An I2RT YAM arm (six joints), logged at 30 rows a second.
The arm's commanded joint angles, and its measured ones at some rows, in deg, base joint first. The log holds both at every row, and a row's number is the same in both.
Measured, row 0:
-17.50, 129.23, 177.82, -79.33, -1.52, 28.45
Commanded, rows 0 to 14:
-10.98, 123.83, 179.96, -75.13, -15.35, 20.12
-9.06, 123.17, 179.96, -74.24, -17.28, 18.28
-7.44, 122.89, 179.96, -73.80, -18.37, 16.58
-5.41, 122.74, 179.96, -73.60, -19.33, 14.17
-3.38, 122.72, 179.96, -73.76, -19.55, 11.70
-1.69, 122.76, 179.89, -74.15, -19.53, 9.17
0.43, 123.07, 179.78, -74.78, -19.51, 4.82
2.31, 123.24, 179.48, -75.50, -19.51, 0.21
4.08, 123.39, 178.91, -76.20, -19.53, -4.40
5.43, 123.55, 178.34, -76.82, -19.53, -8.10
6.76, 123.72, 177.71, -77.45, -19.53, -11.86
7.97, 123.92, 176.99, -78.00, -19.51, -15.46
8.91, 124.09, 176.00, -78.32, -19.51, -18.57
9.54, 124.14, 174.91, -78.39, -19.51, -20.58
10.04, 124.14, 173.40, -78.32, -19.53, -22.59
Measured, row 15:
8.29, 123.96, 175.98, -79.02, -18.24, -7.64
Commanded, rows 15 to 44:
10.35, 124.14, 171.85, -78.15, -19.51, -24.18
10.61, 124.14, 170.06, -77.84, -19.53, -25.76
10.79, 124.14, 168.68, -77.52, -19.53, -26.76
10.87, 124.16, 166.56, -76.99, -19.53, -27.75
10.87, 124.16, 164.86, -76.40, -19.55, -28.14
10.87, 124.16, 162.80, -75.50, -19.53, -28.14
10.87, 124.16, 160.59, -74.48, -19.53, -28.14
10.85, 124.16, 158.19, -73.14, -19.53, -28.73
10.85, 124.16, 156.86, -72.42, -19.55, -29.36
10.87, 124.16, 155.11, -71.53, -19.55, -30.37
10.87, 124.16, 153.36, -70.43, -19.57, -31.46
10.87, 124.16, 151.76, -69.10, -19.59, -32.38
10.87, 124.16, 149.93, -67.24, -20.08, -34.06
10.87, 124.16, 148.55, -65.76, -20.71, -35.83
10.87, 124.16, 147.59, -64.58, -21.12, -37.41
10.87, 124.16, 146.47, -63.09, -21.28, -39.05
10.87, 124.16, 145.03, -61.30, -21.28, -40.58
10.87, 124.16, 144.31, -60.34, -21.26, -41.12
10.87, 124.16, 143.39, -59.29, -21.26, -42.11
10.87, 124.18, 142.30, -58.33, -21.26, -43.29
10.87, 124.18, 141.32, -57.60, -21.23, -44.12
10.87, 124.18, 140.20, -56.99, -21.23, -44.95
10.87, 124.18, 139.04, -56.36, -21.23, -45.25
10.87, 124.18, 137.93, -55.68, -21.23, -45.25
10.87, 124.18, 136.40, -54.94, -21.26, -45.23
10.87, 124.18, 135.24, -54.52, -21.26, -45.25
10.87, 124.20, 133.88, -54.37, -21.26, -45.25
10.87, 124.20, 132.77, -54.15, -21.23, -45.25
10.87, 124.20, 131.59, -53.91, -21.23, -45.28
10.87, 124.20, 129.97, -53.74, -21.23, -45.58
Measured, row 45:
10.70, 125.12, 132.75, -54.78, -19.46, -44.14
